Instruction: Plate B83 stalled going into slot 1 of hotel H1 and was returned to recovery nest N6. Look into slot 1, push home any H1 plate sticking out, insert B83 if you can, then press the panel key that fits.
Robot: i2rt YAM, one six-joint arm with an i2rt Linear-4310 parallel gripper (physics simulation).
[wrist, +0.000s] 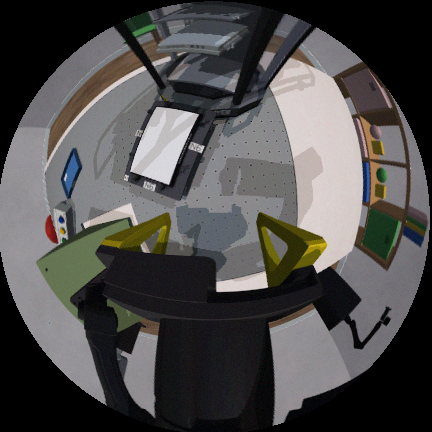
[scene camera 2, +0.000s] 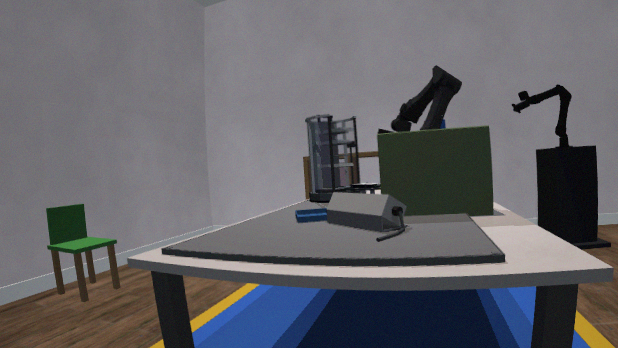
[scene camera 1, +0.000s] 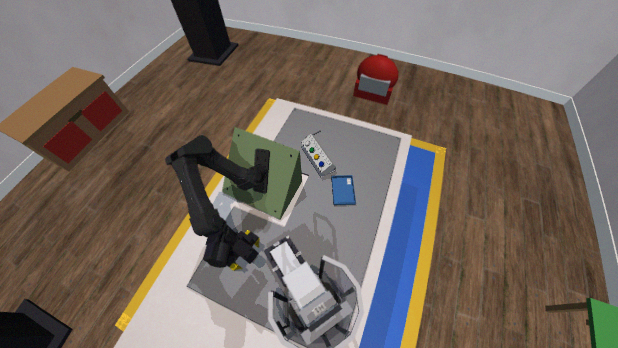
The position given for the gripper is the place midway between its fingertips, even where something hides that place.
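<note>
Clear plate rack [scene camera 1: 340,310], also in scene camera 2 [scene camera 2: 325,179] and the wrist view [wrist: 234,81]. Grey button box [scene camera 1: 311,147], wrist view too [wrist: 63,208]. Gripper [wrist: 213,216] open, holding nothing.
</note>
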